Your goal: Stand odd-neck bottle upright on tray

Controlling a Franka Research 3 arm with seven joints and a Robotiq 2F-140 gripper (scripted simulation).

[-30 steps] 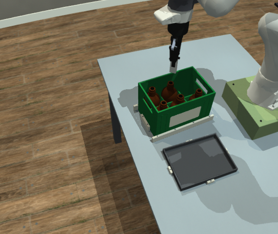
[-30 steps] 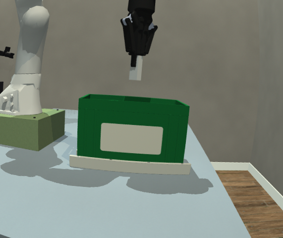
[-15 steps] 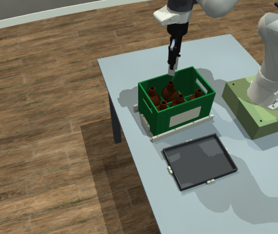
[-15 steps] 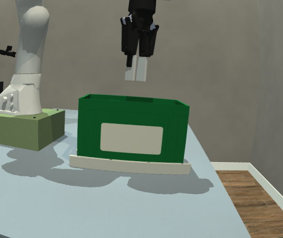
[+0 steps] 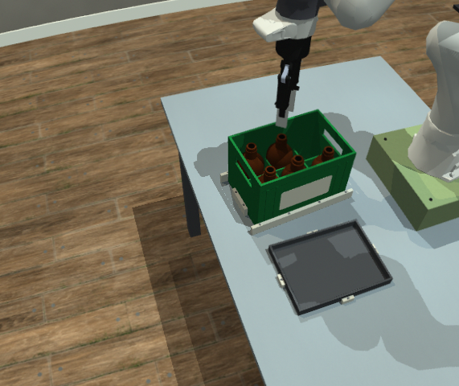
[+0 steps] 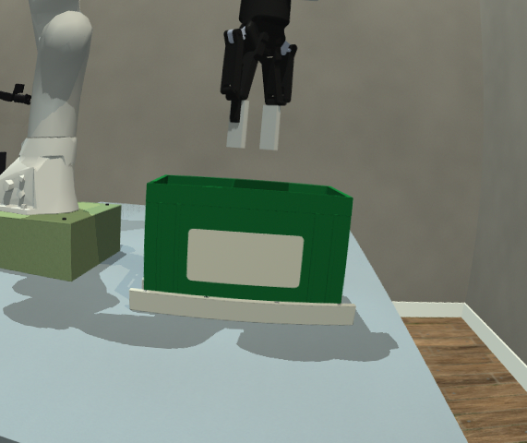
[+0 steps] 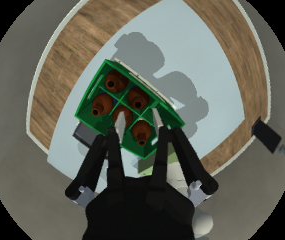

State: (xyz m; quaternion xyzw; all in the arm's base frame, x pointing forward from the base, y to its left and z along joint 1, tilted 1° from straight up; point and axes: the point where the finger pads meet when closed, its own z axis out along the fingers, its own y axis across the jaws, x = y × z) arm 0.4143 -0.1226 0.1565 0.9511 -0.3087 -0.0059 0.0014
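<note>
The bottle is 17 cm below my hand. Round my hand: dark tray 3 cm behind, 31 cm to the left, 25 cm below; then green crate 1 cm behind, 5 cm to the left, 17 cm below.
</note>
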